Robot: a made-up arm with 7 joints.
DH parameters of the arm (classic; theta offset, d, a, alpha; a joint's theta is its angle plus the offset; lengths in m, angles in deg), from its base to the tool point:
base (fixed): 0 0 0 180
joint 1: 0 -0.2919 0 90
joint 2: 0 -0.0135 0 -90
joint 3: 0 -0.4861 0 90
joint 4: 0 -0.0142 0 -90
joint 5: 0 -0.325 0 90
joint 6: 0 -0.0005 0 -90
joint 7: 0 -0.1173 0 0
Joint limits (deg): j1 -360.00..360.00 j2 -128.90..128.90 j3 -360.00..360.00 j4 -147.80..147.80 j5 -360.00..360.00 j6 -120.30..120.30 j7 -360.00..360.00
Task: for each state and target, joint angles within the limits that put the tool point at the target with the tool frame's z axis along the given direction. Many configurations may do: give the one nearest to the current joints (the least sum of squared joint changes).
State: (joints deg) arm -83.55 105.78 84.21 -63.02 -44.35 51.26 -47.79
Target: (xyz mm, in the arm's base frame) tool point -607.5 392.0 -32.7 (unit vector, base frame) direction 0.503 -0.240 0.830
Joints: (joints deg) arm -122.06 112.99 87.90 -61.68 -47.84 52.87 -47.79
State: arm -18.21 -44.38 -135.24 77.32 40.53 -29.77 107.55
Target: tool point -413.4 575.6 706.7 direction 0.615 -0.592 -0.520
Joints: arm 35.43 -44.31 -128.35 59.25 9.00 -45.14 107.55
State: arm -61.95 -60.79 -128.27 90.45 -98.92 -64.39 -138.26
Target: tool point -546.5 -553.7 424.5 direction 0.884 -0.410 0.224
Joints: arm -60.79 -64.37 -152.94 39.36 -124.53 -67.12 -138.26
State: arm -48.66 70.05 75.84 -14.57 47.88 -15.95 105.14
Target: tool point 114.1 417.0 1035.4 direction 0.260 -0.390 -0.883
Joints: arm -51.02 44.59 40.68 -43.35 47.87 -0.01 105.14
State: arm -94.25 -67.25 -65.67 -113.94 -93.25 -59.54 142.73
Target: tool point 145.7 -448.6 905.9 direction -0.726 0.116 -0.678
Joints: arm -53.71 -25.71 -77.27 -66.12 -106.87 -49.38 142.73
